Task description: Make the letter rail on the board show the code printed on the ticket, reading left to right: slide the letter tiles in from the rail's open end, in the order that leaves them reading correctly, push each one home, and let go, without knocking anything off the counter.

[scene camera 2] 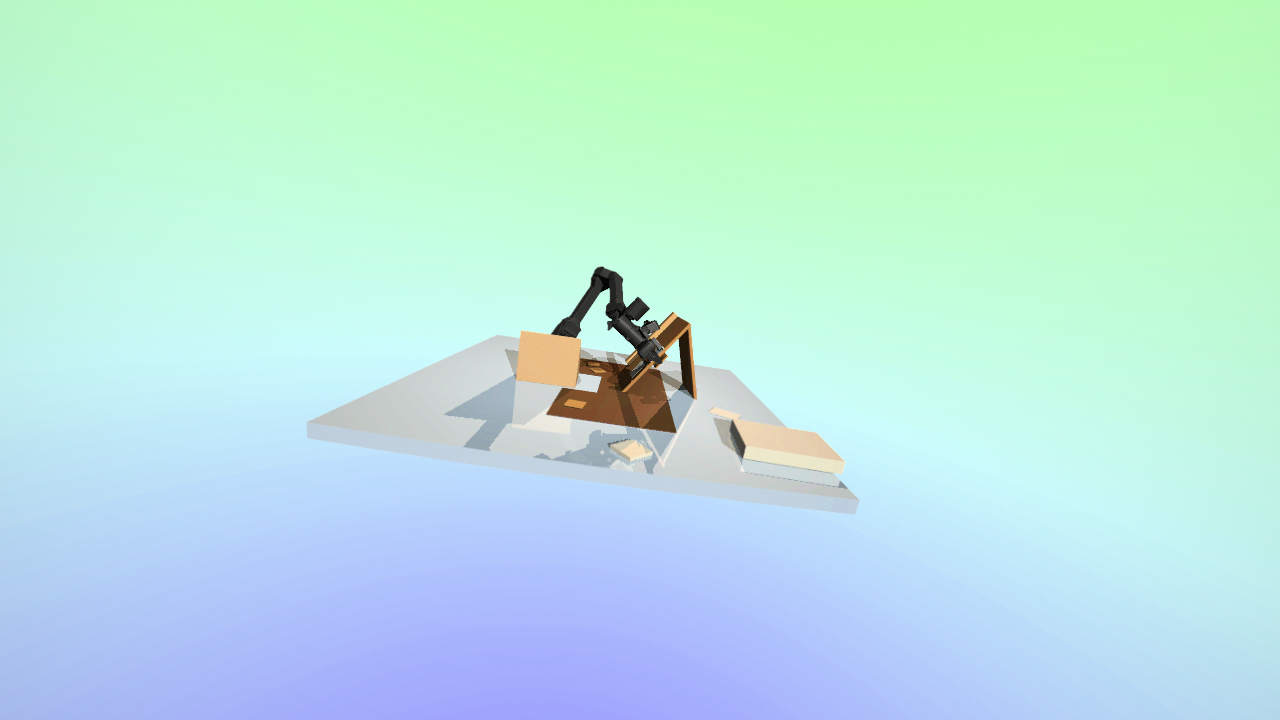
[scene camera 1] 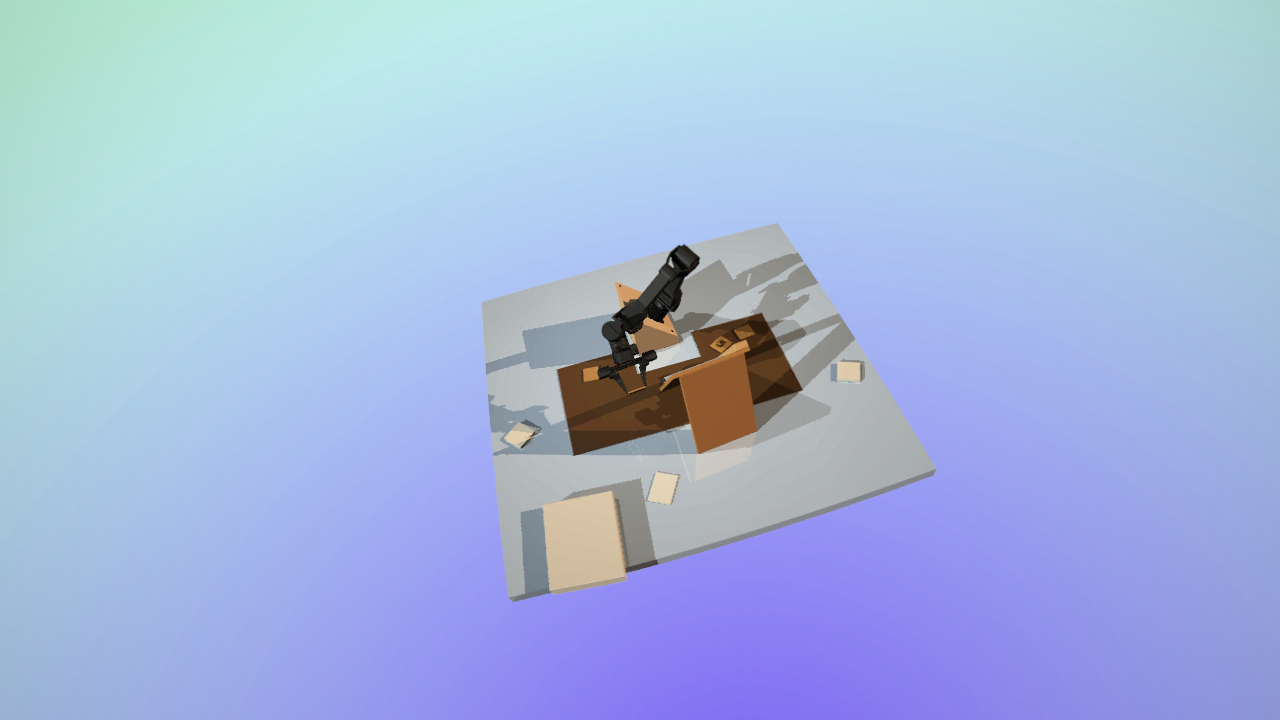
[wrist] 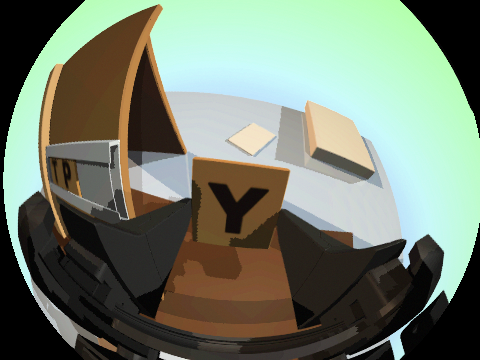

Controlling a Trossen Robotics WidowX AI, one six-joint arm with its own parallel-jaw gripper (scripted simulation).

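Note:
Scene camera 2 shows the gripper, and you get the gripper in the wrist view too. It's carrying a tan letter tile, and there's also a cream block in view, plus a slanted board.

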